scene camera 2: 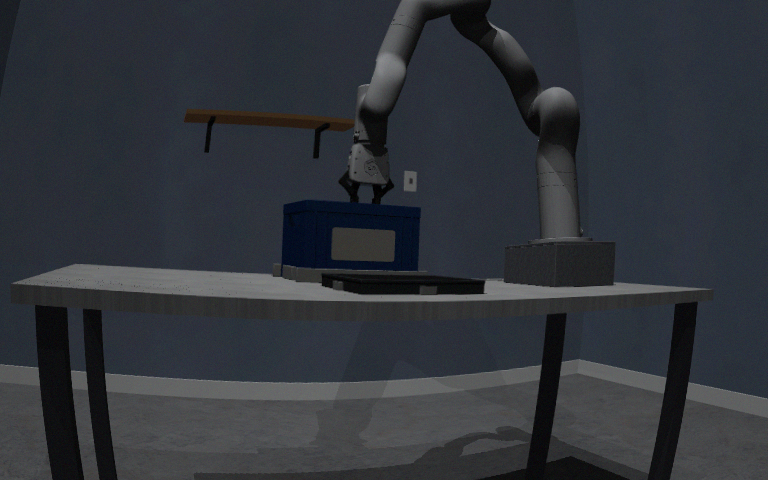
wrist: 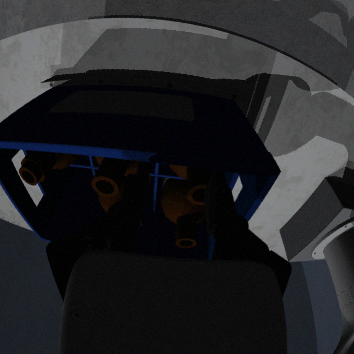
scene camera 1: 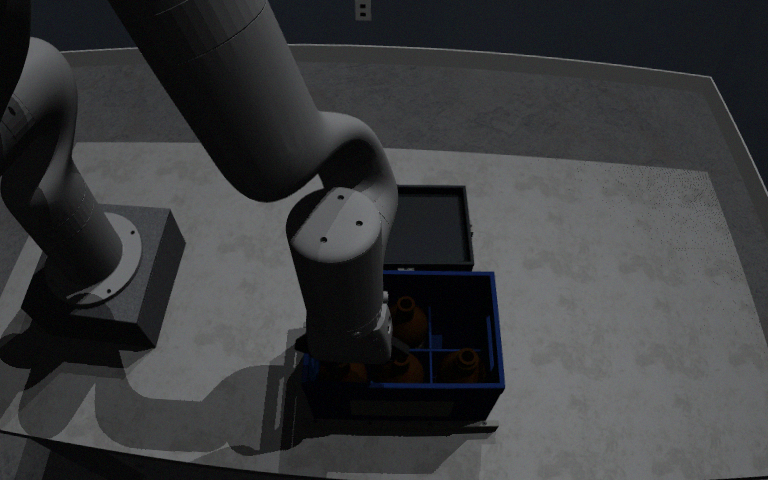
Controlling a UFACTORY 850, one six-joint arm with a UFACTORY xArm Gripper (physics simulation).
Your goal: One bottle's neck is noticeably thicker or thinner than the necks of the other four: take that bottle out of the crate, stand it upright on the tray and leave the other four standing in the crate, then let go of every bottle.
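The blue crate (scene camera 1: 453, 386) (scene camera 2: 305, 243) (wrist: 75, 148) holds brown bottles upright in its compartments. In scene camera 1, the front row has a left bottle (scene camera 1: 342, 371), middle bottle (scene camera 1: 408, 370) and right bottle (scene camera 1: 463, 370); the back middle bottle (scene camera 1: 410, 328) stands behind. The back left bottle (wrist: 175, 202) shows in the wrist view, its mouth looking slightly smaller; the arm hides it in scene camera 1. My gripper (scene camera 2: 365, 199) (wrist: 178, 177) is partly open, pointing down at the crate's rim, fingers around that bottle's area, holding nothing. Exact neck contact is unclear. The dark tray (scene camera 1: 430, 226) (scene camera 2: 453, 286) carries no bottle.
The tray lies directly behind the crate in scene camera 1. The crate's back right compartment is empty. Pale strips (scene camera 1: 481, 427) (scene camera 2: 317, 275) lie along the crate's base. The arm's base block (scene camera 1: 161, 271) (scene camera 2: 586, 264) stands to one side. A wall shelf (scene camera 2: 266, 119) hangs behind.
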